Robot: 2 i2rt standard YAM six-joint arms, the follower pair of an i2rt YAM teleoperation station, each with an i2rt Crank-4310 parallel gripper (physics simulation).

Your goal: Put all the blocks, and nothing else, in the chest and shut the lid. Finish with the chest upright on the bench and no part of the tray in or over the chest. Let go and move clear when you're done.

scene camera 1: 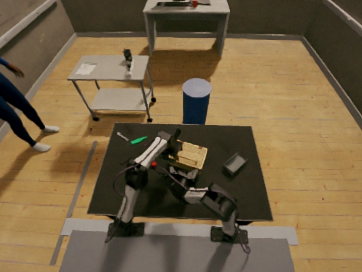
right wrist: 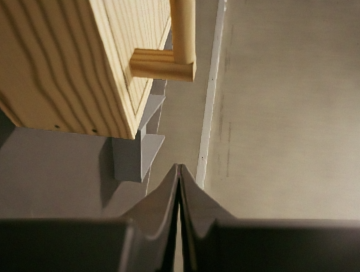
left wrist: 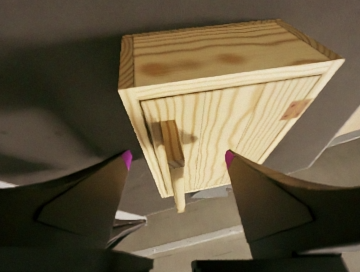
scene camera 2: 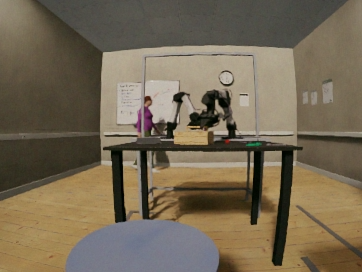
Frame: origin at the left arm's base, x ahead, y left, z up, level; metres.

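Seen in the pictures: left gripper, between the fingertips: (scene camera 1: pixel 179 156) (left wrist: pixel 178 152) (scene camera 2: pixel 202 129); right gripper, between the fingertips: (scene camera 1: pixel 197 169) (right wrist: pixel 179 168) (left wrist: pixel 146 221); left arm's base, origin of its link: (scene camera 1: pixel 126 229) (scene camera 2: pixel 231 138); right arm's base, origin of its link: (scene camera 1: pixel 229 235) (scene camera 2: pixel 170 138).
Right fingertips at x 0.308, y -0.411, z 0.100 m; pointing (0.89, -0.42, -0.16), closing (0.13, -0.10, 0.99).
Note:
Pixels of each thing's top centre, then the offset from my right fingertips to it. Level surfaces: height alone.
- small red block, centre of its top: (scene camera 1: pixel 154 163) (scene camera 2: pixel 227 139) 0.093 m down, 0.095 m ahead, 0.282 m left
- grey tray, centre of its top: (right wrist: pixel 155 134) (left wrist: pixel 217 192) (scene camera 1: pixel 236 161) (scene camera 2: pixel 148 137) 0.079 m down, 0.085 m ahead, 0.268 m right
- green tool, centre of its top: (scene camera 2: pixel 253 143) (scene camera 1: pixel 139 139) 0.108 m down, 0.300 m ahead, 0.404 m left
- small wrench, centre of its top: (scene camera 1: pixel 122 136) 0.110 m down, 0.335 m ahead, 0.538 m left
- black bench, height of its surface: 0.117 m down
The light wooden chest (scene camera 1: pixel 196 157) (scene camera 2: pixel 193 138) (left wrist: pixel 215 62) (right wrist: pixel 50 70) stands upright on the bench, its lid (left wrist: pixel 225 125) down and its bar handle (left wrist: pixel 172 145) (right wrist: pixel 184 30) on top. Its inside is hidden. A small red block (scene camera 1: pixel 154 164) (scene camera 2: pixel 227 141) lies on the bench left of the chest in scene camera 1. The grey tray (scene camera 1: pixel 234 164) (scene camera 2: pixel 149 141) (right wrist: pixel 127 162) stands apart, right of the chest there. My left gripper (left wrist: pixel 178 152) is open above the chest, with the handle in view between its fingers, not gripped. My right gripper (right wrist: pixel 179 168) is shut and empty, close beside the chest.
A green tool (scene camera 1: pixel 139 140) (scene camera 2: pixel 254 144) and a small wrench (scene camera 1: pixel 122 136) lie at the back left of the black bench (scene camera 1: pixel 240 200) in scene camera 1. A blue bin (scene camera 1: pixel 195 105) stands behind the bench. Both arms reach in close together around the chest.

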